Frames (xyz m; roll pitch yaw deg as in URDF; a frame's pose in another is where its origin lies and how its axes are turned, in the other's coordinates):
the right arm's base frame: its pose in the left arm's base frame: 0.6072 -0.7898 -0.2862 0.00 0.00 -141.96
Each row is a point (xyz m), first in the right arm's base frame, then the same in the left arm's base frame.
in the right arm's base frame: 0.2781 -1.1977 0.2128
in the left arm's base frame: -0.3499 -0.0179 -0.0734
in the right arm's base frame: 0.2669 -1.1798 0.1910
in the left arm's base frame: -0.3300 -0.0251 -0.0952
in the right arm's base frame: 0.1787 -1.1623 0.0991
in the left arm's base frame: -0.2498 0.0155 -0.1871
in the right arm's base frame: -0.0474 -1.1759 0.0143
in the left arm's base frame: -0.0801 0.1655 -0.2719
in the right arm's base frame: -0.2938 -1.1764 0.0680
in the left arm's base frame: 0.1137 0.3178 -0.2182
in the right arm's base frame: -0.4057 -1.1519 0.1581
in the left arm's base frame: 0.2169 0.3674 -0.1281
